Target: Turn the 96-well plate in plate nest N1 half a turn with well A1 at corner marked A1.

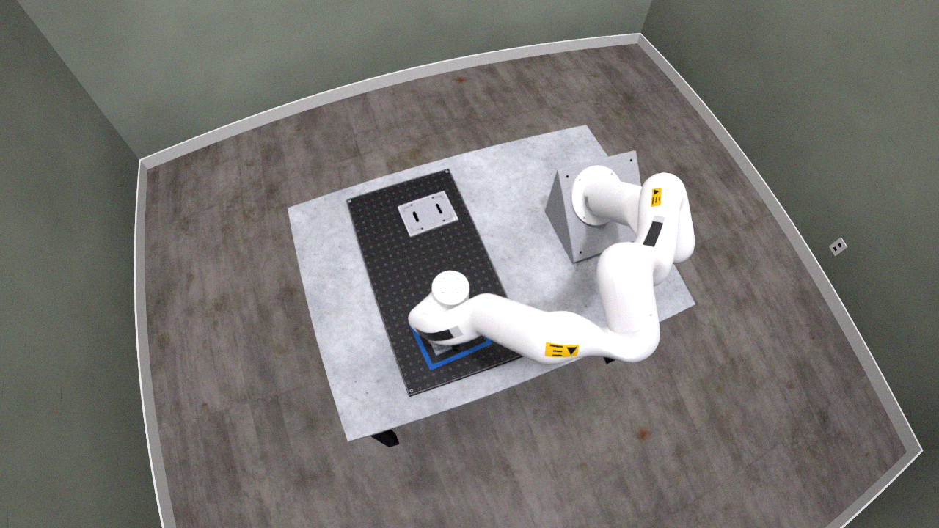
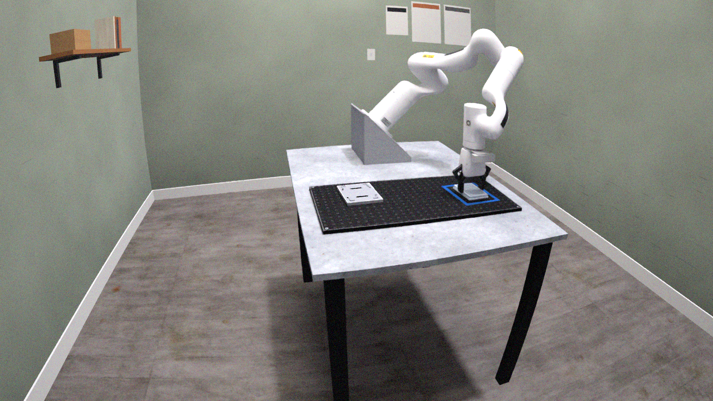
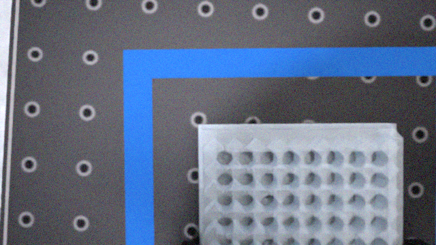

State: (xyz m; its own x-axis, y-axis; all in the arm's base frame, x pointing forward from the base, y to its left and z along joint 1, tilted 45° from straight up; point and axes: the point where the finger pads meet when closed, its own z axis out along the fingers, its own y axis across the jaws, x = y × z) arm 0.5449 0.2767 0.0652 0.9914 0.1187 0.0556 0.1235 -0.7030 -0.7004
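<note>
Now: hand 1 cm above the 96-well plate. From my hand the other things lie so: slotted fixture plate 41 cm to the right, 5 cm behind, 1 cm below.
</note>
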